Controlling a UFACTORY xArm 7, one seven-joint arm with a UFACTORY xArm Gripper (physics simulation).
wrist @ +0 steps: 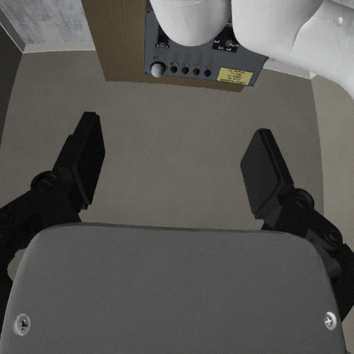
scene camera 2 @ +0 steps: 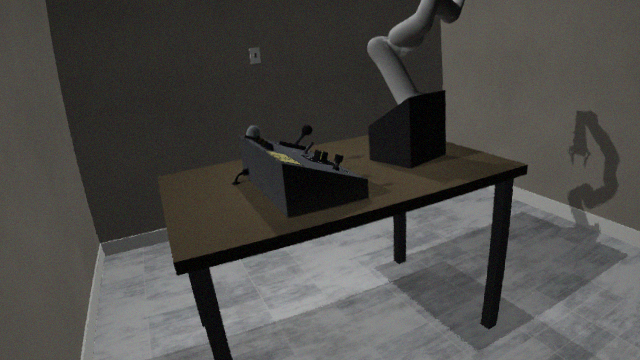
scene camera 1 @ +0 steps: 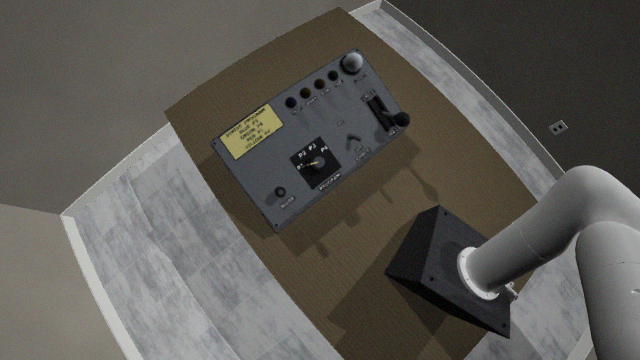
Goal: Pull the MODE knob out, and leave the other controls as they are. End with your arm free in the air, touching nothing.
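Frame: origin at the arm's base, x ahead, y right, z down, level; centimetres.
Where they show: arm's base, origin of the base link: (scene camera 2: 411, 105) (scene camera 1: 477, 273).
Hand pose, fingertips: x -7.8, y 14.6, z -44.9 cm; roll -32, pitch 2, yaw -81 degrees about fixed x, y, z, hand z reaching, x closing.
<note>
Things, the pixels of their centre, and the offset from my fingertips. "spot": a spot on its surface instead. Level surfaces: height alone.
- MODE knob, body centre: (scene camera 1: 279, 191) (scene camera 2: 337, 164) dx +55.0, dy -27.2, dz +55.4 cm
- grey sloped control box, surface spot: (scene camera 1: 260, 175) spot: dx +61.2, dy -27.4, dz +54.7 cm
- PROGRAM knob, body centre: (scene camera 1: 319, 162) dx +52.3, dy -15.5, dz +53.8 cm
- black ball lever, body centre: (scene camera 1: 402, 119) (scene camera 2: 306, 130) dx +43.1, dy +7.3, dz +51.0 cm
- CHECK toggle, surface spot: (scene camera 1: 353, 138) spot: dx +50.0, dy -4.3, dz +54.8 cm
- brown table, its level: dz +65.5 cm
- pale round button, surface spot: (scene camera 1: 353, 62) (scene camera 2: 257, 127) spot: dx +62.4, dy +10.3, dz +46.8 cm
- yellow label, surface spot: (scene camera 1: 251, 131) spot: dx +69.8, dy -21.1, dz +50.9 cm
The MODE knob (scene camera 1: 280, 191) (scene camera 2: 338, 160) is a small dark round knob at the lower left of the grey sloped control box (scene camera 1: 260, 175) (scene camera 2: 325, 190) (wrist: 175, 55). In the scene camera 2 view it stands above the face on a short stem. It does not show in the wrist view. The PROGRAM knob (scene camera 1: 319, 162) has its yellow pointer towards P1. The black ball lever (scene camera 1: 401, 119) (scene camera 2: 306, 130) is at the HOLD end of its slot. The CHECK toggle (scene camera 1: 353, 138) is small and dark. My gripper (wrist: 176, 138) is open and empty, in the air well away from the box.
The box stands on a brown table (scene camera 1: 240, 80) (scene camera 2: 210, 215) (wrist: 115, 45). It carries a pale round button (scene camera 1: 353, 62) (scene camera 2: 253, 132) (wrist: 157, 69), several dark lamps and a yellow label (scene camera 1: 251, 131) (wrist: 235, 76). My arm's black pedestal (scene camera 1: 450, 260) (scene camera 2: 425, 130) stands beside it on the table.
</note>
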